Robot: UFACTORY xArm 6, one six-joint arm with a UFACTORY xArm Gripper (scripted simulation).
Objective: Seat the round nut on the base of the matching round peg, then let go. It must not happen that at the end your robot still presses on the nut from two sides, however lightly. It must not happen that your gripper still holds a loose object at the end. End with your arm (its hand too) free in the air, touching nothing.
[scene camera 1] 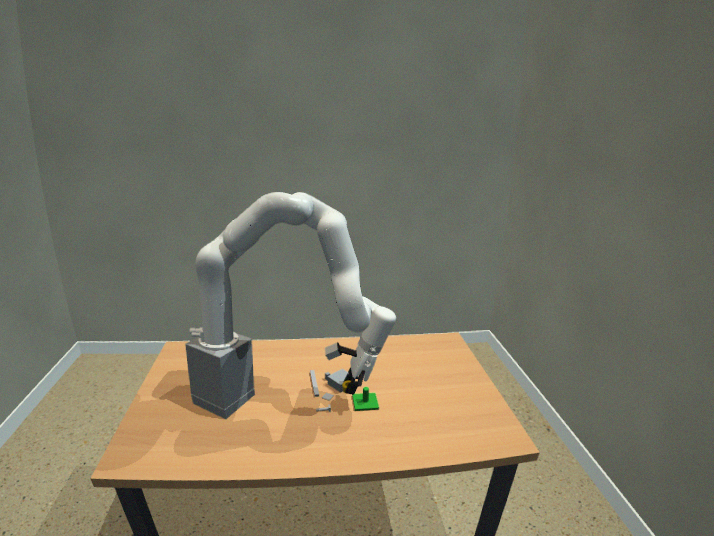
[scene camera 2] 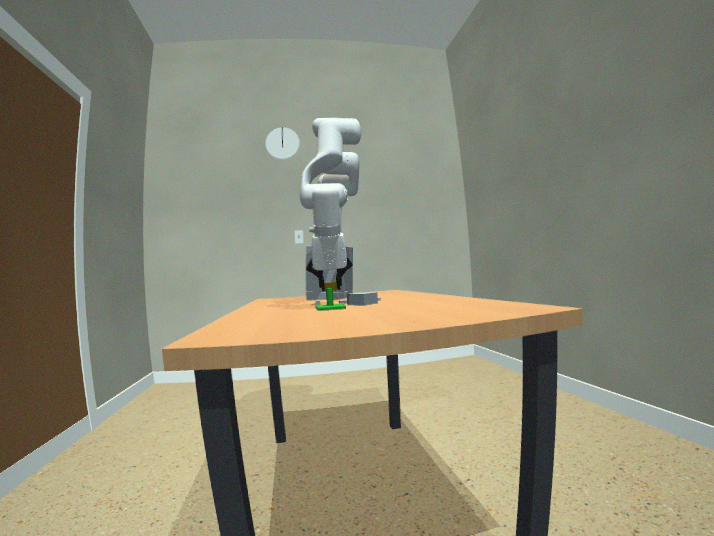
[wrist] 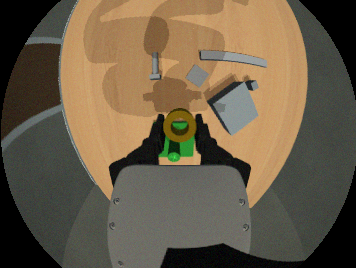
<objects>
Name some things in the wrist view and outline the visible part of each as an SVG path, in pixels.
My gripper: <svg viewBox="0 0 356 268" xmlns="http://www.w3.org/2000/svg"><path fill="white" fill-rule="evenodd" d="M109 165L113 191L108 212L107 238L113 268L297 268L304 262L275 261L249 254L251 217L246 187L251 166L236 157L234 158L232 154L217 145L216 139L210 136L207 123L203 122L202 114L195 115L196 132L194 134L196 151L201 155L200 165L159 165L158 155L164 151L166 137L163 130L165 120L163 114L158 114L156 124L152 124L149 137L142 141L141 146L130 152L126 158L121 158Z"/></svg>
A grey block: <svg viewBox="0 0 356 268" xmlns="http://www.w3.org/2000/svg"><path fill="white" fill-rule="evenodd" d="M245 82L233 82L207 101L223 128L231 136L259 116Z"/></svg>
</objects>
